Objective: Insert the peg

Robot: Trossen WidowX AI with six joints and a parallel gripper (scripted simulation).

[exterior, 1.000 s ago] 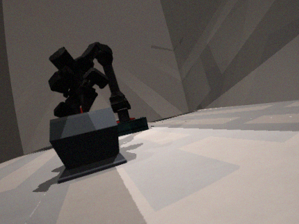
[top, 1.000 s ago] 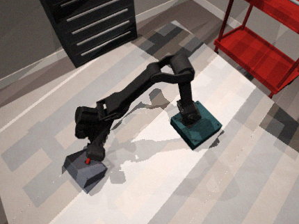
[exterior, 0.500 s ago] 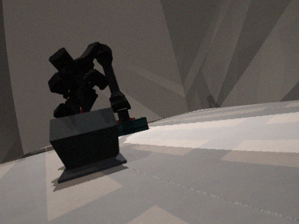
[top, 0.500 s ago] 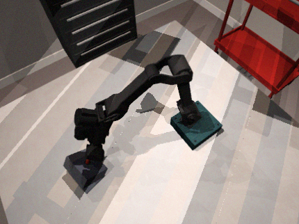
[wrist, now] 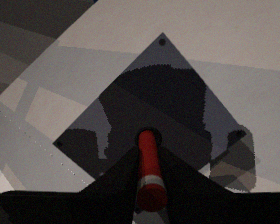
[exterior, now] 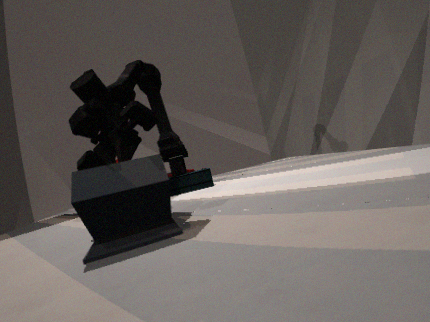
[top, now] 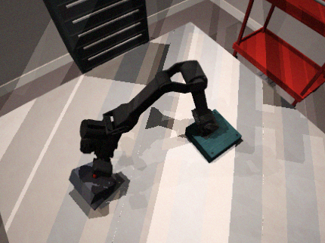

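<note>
Now: gripper tip 3 cm short of the grey sloped panel and 4 cm above it. Round my gripper tip: red peg (1 cm behind, 1 cm above).
</note>
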